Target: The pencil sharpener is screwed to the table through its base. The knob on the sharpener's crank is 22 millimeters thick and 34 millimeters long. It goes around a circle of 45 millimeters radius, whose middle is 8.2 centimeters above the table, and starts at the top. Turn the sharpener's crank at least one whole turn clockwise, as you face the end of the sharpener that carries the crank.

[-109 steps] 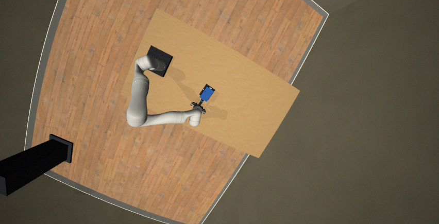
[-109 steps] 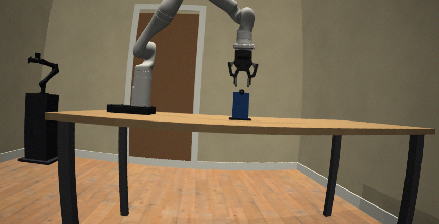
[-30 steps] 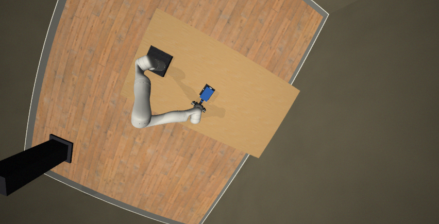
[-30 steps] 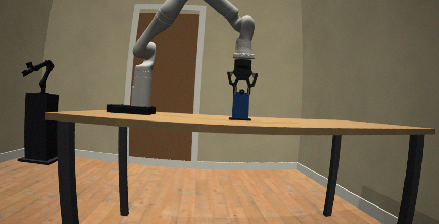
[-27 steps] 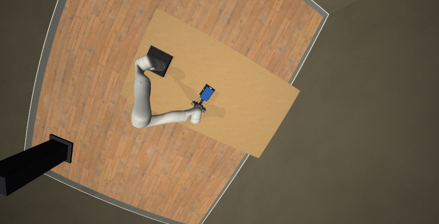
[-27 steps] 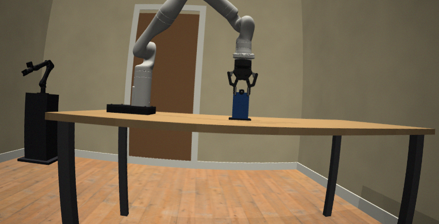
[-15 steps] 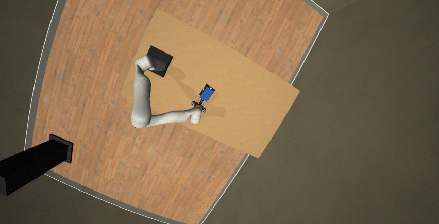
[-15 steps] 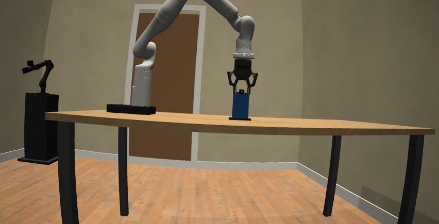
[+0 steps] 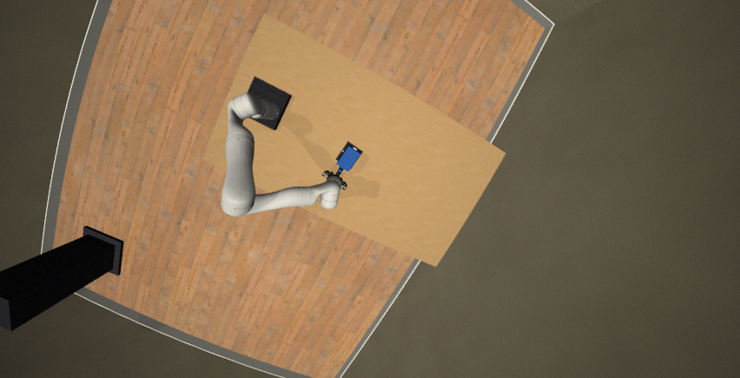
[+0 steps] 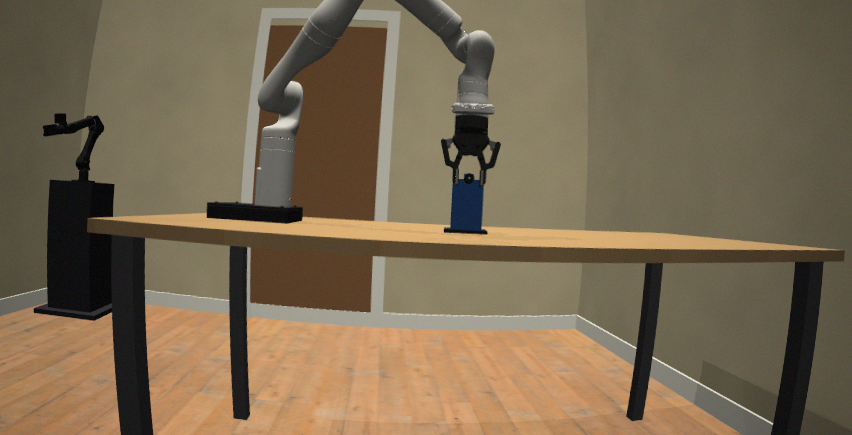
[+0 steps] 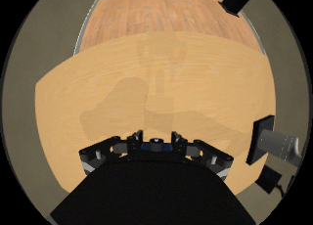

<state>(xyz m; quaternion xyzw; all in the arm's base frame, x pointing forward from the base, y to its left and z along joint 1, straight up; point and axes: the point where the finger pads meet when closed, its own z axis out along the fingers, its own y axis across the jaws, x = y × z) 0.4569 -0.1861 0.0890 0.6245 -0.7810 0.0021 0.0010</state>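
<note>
The dark crank knob is 2 cm to the left of my hand.
</note>
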